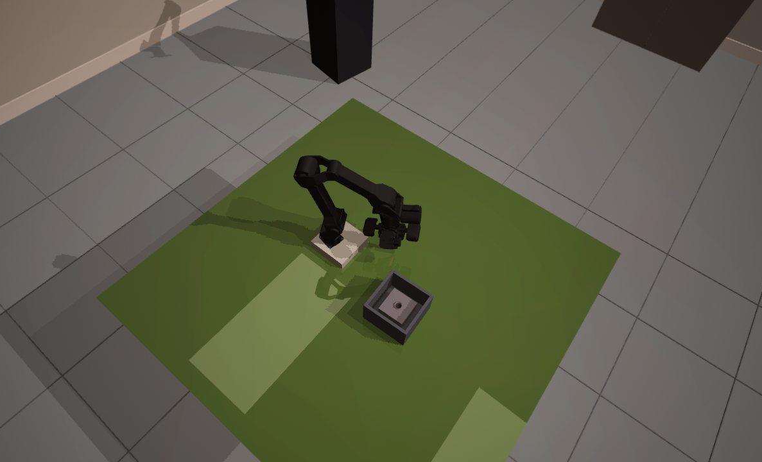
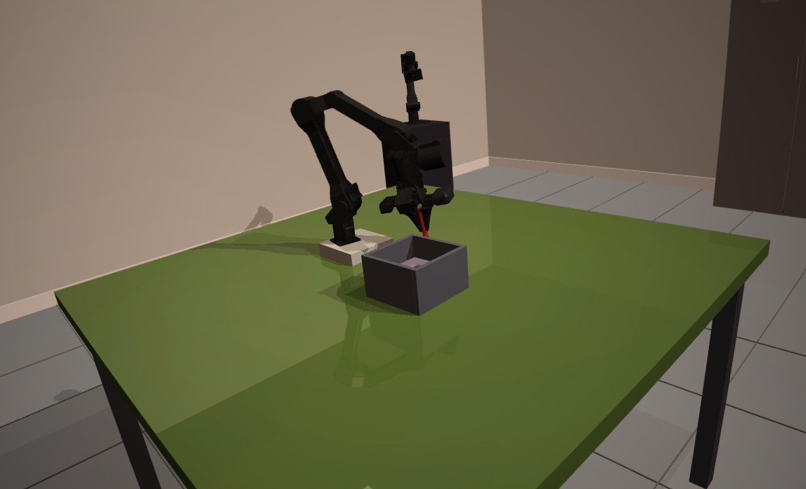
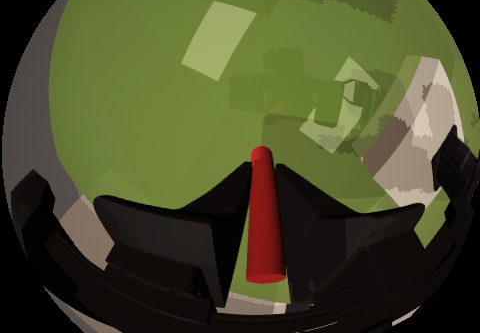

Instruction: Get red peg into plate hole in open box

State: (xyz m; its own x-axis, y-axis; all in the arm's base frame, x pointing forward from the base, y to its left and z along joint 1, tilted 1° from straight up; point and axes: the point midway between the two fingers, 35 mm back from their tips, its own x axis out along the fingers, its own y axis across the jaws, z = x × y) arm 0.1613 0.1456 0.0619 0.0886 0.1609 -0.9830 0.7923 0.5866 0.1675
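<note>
Right now my gripper tip is 19 cm short of the plate, 15 cm to the left of it and 1 cm above it. From my gripper tip the other things lie so: red peg (2 cm above); dark box (19 cm ahead, 15 cm to the right, 3 cm below).
</note>
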